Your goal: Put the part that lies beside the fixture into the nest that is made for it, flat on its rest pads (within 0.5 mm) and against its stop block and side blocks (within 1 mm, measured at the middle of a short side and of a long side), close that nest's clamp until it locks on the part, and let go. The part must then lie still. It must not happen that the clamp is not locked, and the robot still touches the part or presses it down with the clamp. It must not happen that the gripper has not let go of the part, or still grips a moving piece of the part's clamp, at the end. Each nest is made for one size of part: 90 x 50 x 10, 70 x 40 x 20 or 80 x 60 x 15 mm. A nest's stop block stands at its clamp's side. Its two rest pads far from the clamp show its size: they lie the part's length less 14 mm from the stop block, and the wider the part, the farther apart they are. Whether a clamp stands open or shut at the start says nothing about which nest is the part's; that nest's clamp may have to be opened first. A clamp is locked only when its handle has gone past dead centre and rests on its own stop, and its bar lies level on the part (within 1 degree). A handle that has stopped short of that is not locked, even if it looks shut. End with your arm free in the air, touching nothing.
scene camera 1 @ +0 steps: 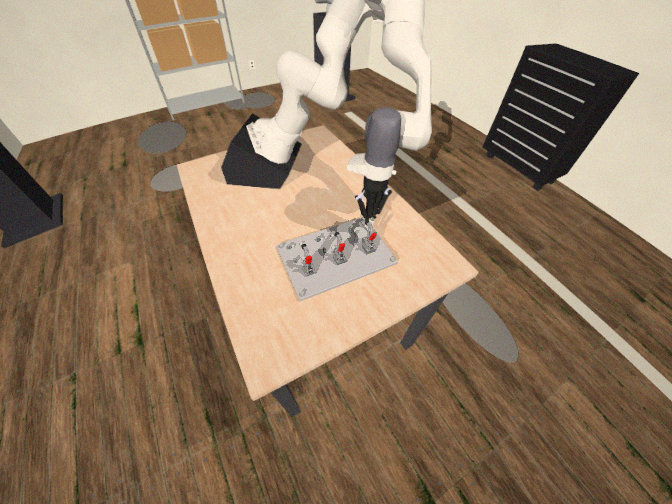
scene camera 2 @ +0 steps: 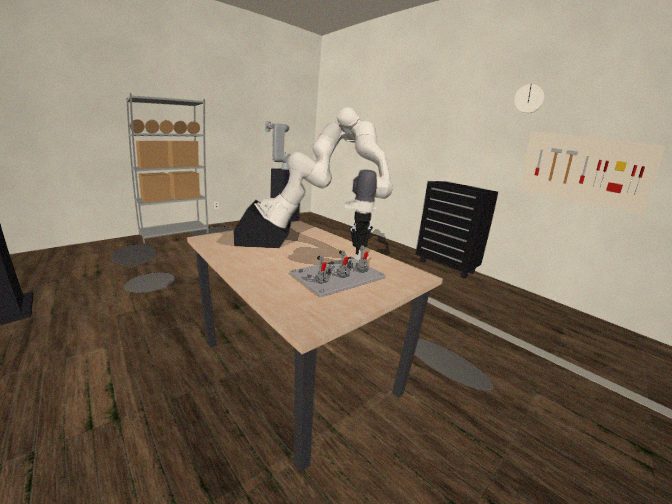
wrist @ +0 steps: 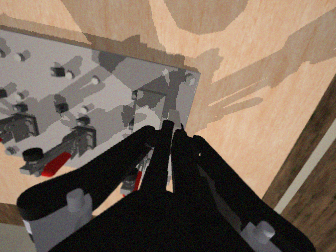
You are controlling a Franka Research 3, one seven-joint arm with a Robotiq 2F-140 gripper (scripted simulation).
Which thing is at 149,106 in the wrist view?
A grey part.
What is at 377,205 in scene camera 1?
The gripper.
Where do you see a plate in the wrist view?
111,109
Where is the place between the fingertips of the gripper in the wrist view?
At 172,117
